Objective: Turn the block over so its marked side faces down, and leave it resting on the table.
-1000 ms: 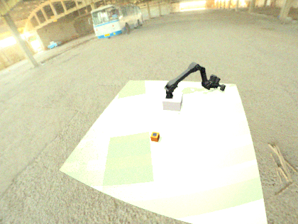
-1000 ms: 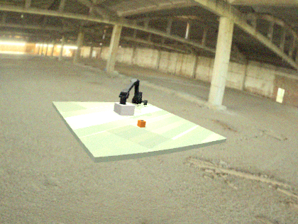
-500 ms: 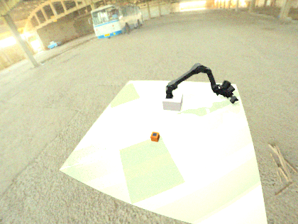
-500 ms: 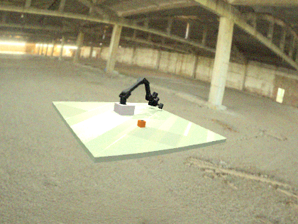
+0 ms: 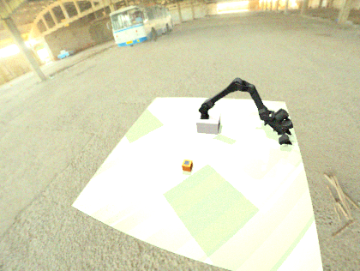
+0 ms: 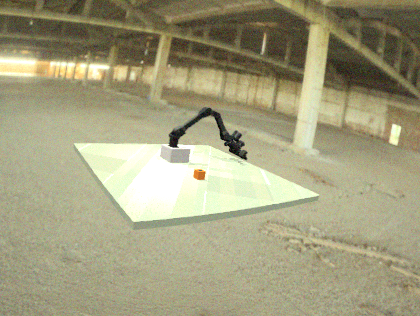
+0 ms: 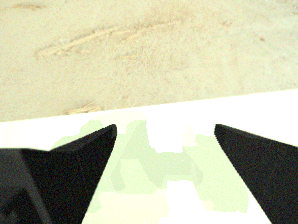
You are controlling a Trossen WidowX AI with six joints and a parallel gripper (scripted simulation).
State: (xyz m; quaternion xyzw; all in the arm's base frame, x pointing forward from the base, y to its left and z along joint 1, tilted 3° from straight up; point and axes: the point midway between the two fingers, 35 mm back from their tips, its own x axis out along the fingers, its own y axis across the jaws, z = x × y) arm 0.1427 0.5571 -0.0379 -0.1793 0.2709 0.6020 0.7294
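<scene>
The orange block lies 240 mm ahead of my gripper tip and 640 mm to the right of it.
</scene>
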